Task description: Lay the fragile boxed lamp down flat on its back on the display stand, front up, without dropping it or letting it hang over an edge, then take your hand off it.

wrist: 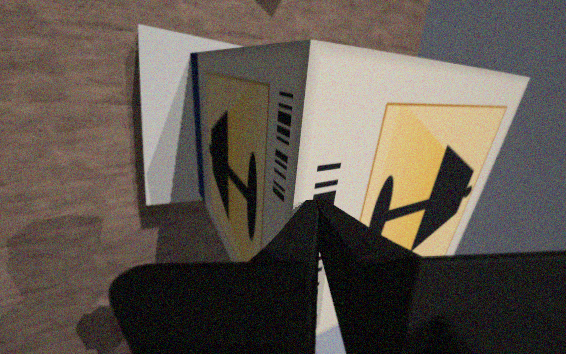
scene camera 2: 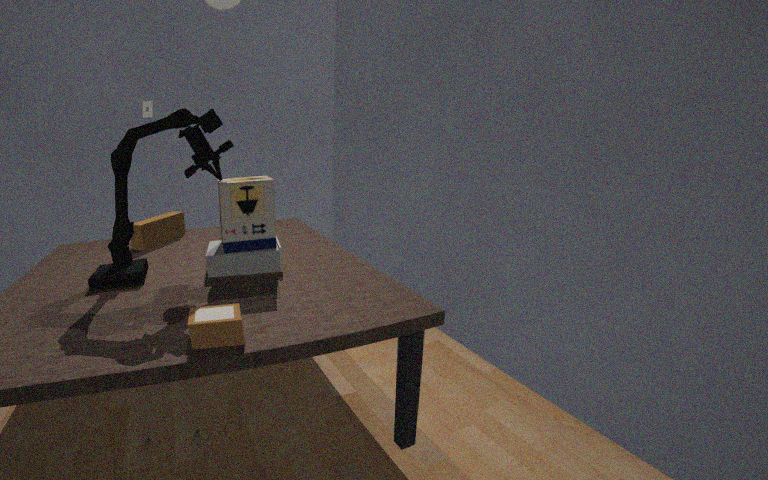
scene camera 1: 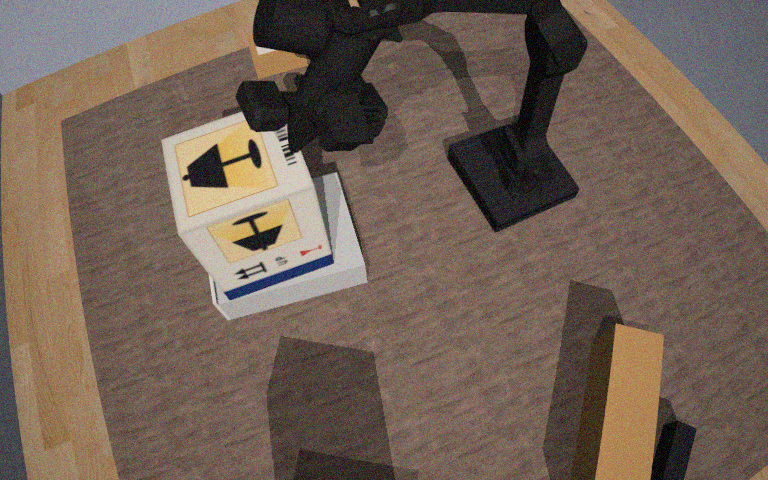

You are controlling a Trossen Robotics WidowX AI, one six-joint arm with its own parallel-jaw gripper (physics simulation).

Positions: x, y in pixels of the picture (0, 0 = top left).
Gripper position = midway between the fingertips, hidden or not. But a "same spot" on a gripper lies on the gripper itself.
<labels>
my gripper: wrist; scene camera 2; scene camera 1 292, 150
boxed lamp: wrist 405, 145; scene camera 2; scene camera 1
same spot on boxed lamp: [scene camera 1: 246, 207] = [scene camera 2: 242, 177]
same spot on my gripper: [wrist: 380, 290] = [scene camera 2: 212, 163]
</labels>
